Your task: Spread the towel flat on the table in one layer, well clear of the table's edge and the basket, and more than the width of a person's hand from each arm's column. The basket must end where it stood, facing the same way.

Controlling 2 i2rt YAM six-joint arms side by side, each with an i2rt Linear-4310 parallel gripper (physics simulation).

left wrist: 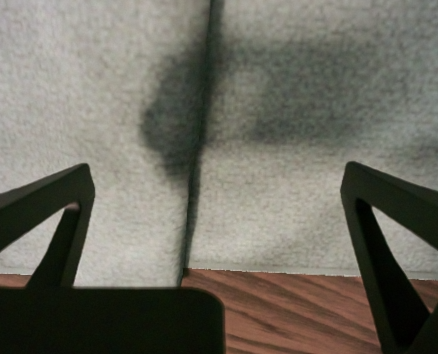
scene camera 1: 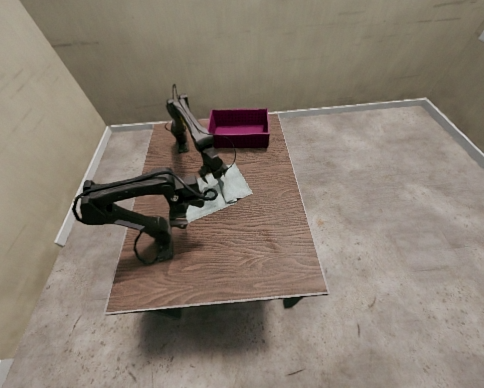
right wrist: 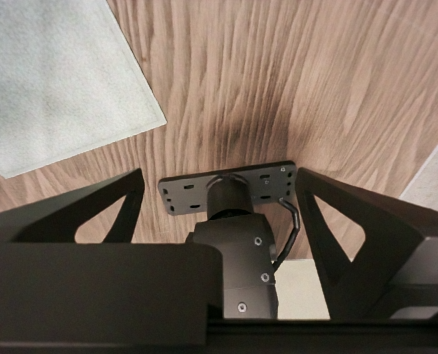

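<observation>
The pale grey-green towel lies on the table, partly hidden by the arms in the scene view. A dark, narrow crease or overlap runs across it to its edge in the left wrist view. My left gripper is open over the towel, with the crease between its fingers and no cloth gripped. My right gripper is open and empty, beside a towel corner and facing its own arm's base. The magenta basket stands upright at the table's far end.
The wooden table carries both arms along its left side. The right arm's base plate shows between the right fingers in the right wrist view, near the towel's corner. The left arm's base stands left of the basket.
</observation>
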